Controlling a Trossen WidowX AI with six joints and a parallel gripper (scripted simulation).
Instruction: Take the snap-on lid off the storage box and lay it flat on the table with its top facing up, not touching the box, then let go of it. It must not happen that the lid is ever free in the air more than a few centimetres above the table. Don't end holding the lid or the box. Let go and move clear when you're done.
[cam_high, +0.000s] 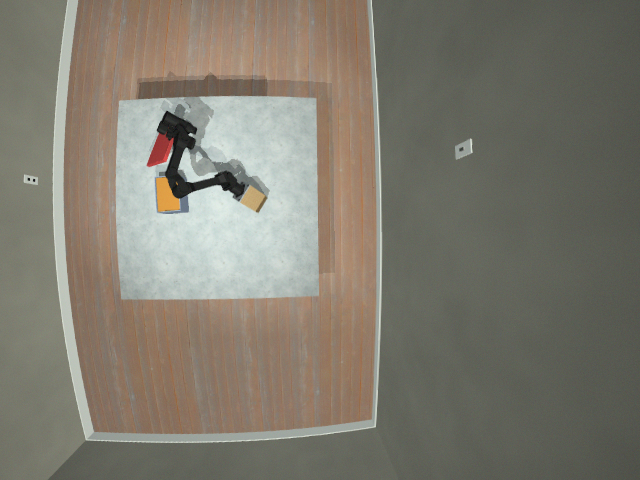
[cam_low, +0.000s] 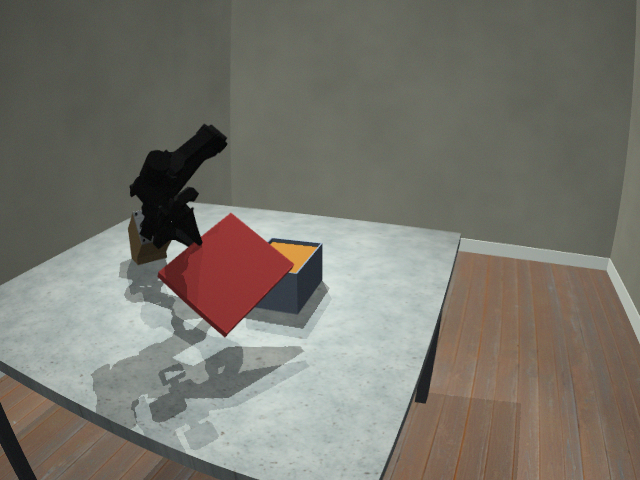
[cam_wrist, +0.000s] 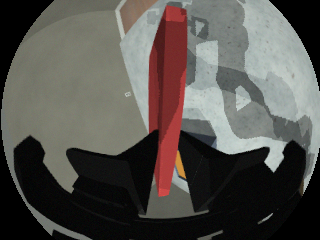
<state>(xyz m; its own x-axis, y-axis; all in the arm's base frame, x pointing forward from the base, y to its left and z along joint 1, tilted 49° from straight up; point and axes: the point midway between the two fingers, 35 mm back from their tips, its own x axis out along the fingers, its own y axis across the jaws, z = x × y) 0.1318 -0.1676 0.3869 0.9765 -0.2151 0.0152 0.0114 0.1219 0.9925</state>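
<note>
Right now my hand is 90 mm short of the red lid, 30 mm to the left of it and 60 mm above it. Round my hand: storage box (180 mm ahead, 220 mm to the left, 180 mm below).
</note>
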